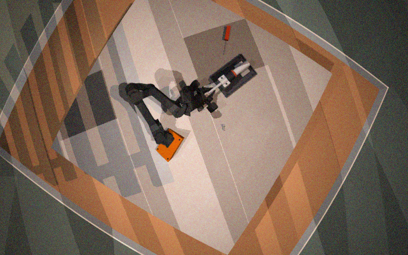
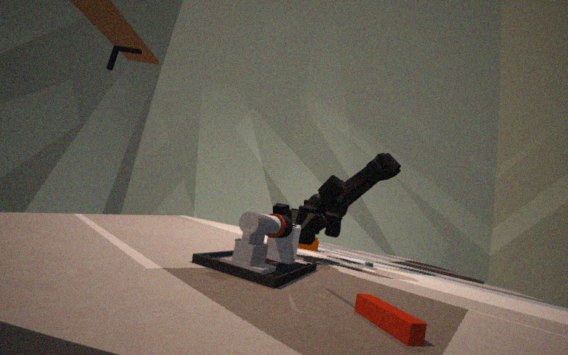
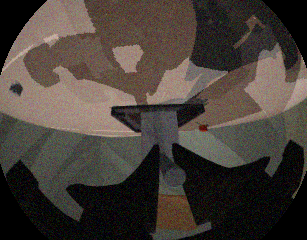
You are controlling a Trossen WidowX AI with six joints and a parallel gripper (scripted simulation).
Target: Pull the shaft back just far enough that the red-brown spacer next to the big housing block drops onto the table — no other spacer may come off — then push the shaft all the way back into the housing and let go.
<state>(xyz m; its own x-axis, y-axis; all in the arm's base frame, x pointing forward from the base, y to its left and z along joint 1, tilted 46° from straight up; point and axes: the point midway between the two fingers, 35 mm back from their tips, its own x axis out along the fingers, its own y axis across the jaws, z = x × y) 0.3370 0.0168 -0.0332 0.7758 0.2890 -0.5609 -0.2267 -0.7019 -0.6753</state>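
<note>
The light shaft lies 60 mm ahead of my gripper tip, 20 mm to the right of it and 20 mm above it. Round my gripper tip: small grey piece: 170 mm to the right, 130 mm behind, 60 mm below; dark spacer: 120 mm ahead, 30 mm to the right, 20 mm above; red-brown spacer: 130 mm ahead, 30 mm to the right, 20 mm above.
</note>
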